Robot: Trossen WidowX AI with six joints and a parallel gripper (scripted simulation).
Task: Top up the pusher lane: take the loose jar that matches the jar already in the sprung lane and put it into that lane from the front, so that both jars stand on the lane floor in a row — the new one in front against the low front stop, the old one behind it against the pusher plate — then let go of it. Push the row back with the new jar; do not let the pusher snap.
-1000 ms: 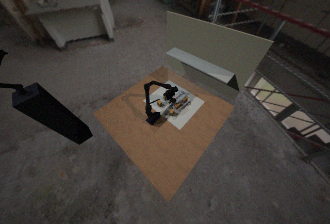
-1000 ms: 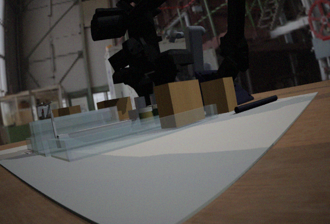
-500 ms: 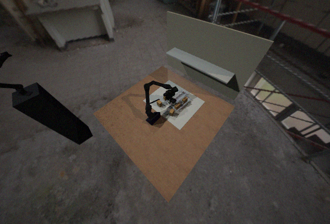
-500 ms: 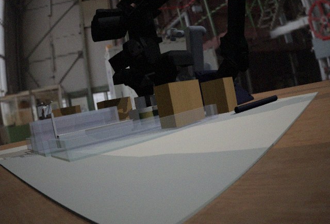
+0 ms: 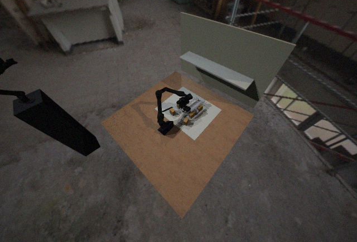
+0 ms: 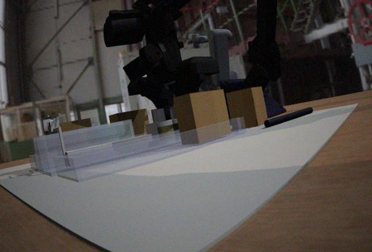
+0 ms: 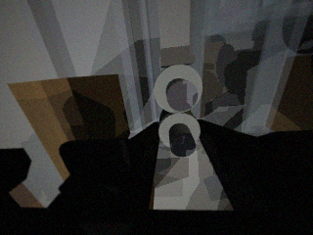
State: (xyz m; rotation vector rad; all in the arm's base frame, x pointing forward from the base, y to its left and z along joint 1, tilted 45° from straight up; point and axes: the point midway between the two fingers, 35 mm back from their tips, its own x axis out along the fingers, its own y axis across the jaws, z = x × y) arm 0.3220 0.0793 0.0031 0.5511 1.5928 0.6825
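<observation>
The white mat lies 6 cm ahead of my gripper tip, 1 cm to the right of it and 3 cm below it. Also, from my gripper tip: shelf: 50 cm ahead, 3 cm to the left, 34 cm above; black rod: 13 cm behind, 16 cm to the left, 2 cm below.
</observation>
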